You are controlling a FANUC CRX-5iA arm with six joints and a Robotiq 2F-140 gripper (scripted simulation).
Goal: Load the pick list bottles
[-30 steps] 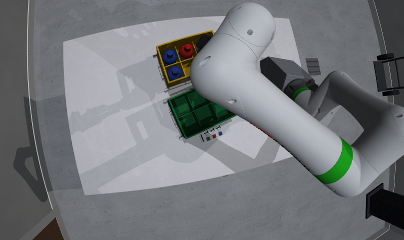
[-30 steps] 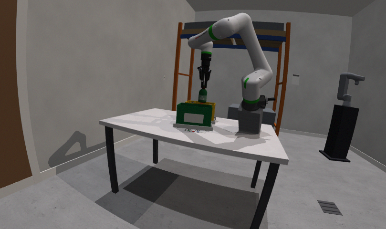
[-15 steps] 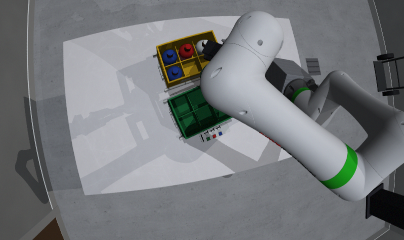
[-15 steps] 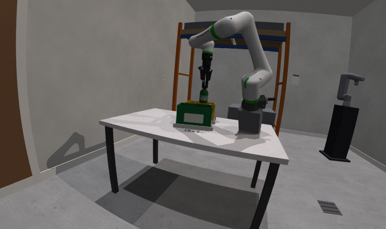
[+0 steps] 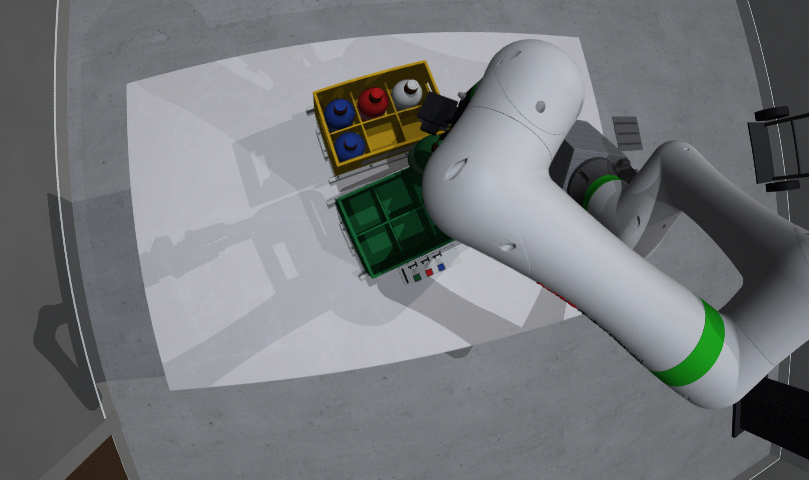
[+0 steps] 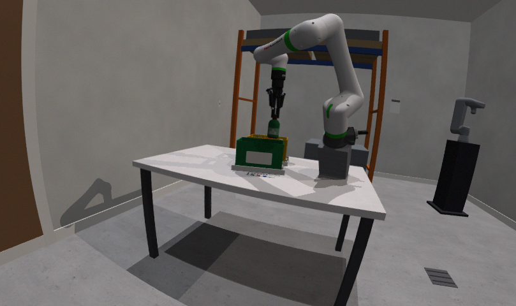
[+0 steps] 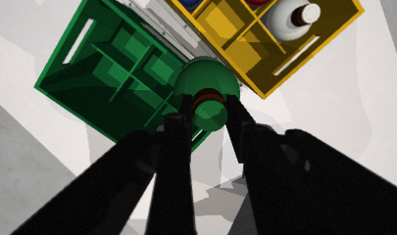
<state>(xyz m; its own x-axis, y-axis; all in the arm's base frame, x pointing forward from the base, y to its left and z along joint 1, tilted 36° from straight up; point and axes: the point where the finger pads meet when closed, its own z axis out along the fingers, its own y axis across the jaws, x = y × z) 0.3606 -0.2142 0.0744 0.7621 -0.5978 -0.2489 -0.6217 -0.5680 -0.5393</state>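
Right now my hand is 80 mm above the green-label bottle. From my hand the other things lie so: yellow crate 270 mm below, 130 mm to the right, 60 mm ahead; then white bottle 260 mm below, 190 mm to the right, 20 mm behind; then green crate 270 mm below, 100 mm to the left, 50 mm ahead.
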